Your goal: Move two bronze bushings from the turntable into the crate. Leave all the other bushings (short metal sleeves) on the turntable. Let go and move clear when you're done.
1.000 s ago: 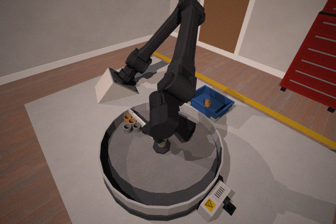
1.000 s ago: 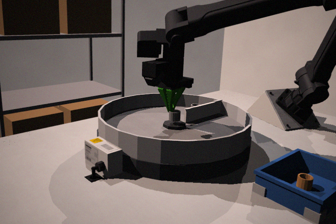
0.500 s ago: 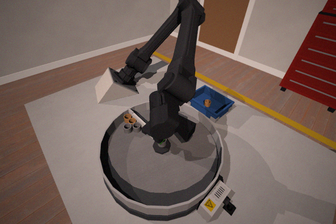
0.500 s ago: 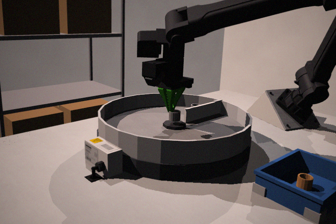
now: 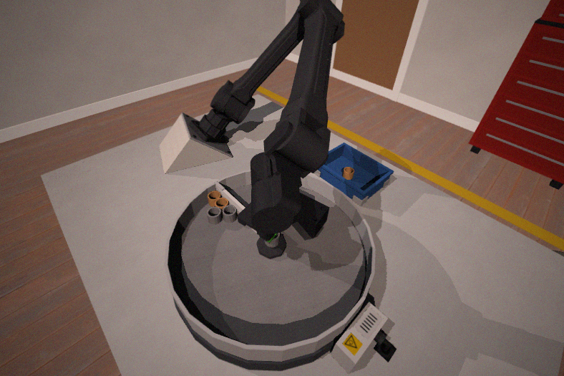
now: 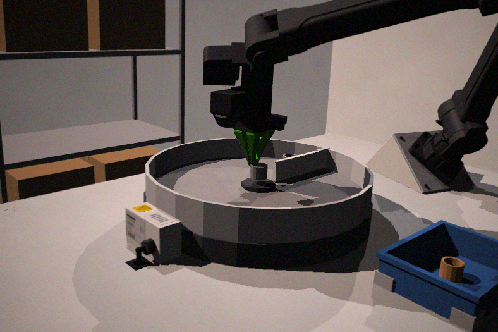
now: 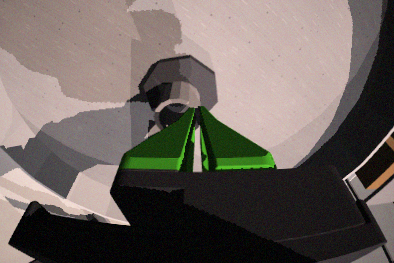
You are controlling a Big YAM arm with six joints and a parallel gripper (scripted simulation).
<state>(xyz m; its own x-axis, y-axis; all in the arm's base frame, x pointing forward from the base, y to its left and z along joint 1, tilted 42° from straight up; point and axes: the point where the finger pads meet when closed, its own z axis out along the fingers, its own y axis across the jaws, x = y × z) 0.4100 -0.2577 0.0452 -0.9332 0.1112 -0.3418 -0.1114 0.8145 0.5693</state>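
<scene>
Now: the turntable 1 cm to the left of my hand and 5 cm below it. Round my hand: blue crate 2 cm behind, 38 cm to the left, 8 cm below.
</scene>
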